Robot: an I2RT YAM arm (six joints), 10 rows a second.
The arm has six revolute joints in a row. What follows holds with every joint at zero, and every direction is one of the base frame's.
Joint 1 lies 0.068 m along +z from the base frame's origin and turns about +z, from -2.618 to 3.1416 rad.
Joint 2 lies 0.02 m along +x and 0.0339 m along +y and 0.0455 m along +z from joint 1 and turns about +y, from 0 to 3.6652 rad.
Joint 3 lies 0.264 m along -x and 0.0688 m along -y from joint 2 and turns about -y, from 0 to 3.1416 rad.
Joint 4 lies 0.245 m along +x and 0.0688 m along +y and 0.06 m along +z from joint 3 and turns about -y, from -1.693 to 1.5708 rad.
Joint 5 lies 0.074 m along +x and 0.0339 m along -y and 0.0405 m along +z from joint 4 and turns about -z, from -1.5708 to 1.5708 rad.
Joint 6 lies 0.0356 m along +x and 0.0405 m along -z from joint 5 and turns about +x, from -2.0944 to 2.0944 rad.
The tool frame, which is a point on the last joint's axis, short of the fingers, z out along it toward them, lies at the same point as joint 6; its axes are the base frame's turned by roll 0, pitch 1.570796 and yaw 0 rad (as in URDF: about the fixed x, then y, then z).
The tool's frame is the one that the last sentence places.
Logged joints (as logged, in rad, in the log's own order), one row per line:
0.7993, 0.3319, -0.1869, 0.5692, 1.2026, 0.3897
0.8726, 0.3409, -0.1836, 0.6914, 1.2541, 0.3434
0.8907, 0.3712, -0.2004, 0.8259, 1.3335, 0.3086
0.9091, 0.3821, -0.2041, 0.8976, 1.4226, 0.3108
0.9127, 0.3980, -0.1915, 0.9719, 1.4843, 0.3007
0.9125, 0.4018, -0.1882, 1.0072, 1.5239, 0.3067
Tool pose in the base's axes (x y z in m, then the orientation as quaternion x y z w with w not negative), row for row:
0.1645, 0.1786, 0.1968, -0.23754, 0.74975, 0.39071, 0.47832
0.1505, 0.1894, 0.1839, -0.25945, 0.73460, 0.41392, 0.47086
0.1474, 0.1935, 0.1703, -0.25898, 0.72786, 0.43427, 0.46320
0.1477, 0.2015, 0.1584, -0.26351, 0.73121, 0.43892, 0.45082
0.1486, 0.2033, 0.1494, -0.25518, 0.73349, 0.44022, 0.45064
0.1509, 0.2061, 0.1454, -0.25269, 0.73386, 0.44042, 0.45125
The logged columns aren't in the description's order. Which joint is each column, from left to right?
Columns, left to right: joint 1, joint 6, joint 5, joint 4, joint 2, joint 3.
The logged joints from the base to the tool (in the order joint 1, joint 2, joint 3, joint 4, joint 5, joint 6), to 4 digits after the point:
0.7993, 1.2026, 0.3897, 0.5692, -0.1869, 0.3319
0.8726, 1.2541, 0.3434, 0.6914, -0.1836, 0.3409
0.8907, 1.3335, 0.3086, 0.8259, -0.2004, 0.3712
0.9091, 1.4226, 0.3108, 0.8976, -0.2041, 0.3821
0.9127, 1.4843, 0.3007, 0.9719, -0.1915, 0.3980
0.9125, 1.5239, 0.3067, 1.0072, -0.1882, 0.4018

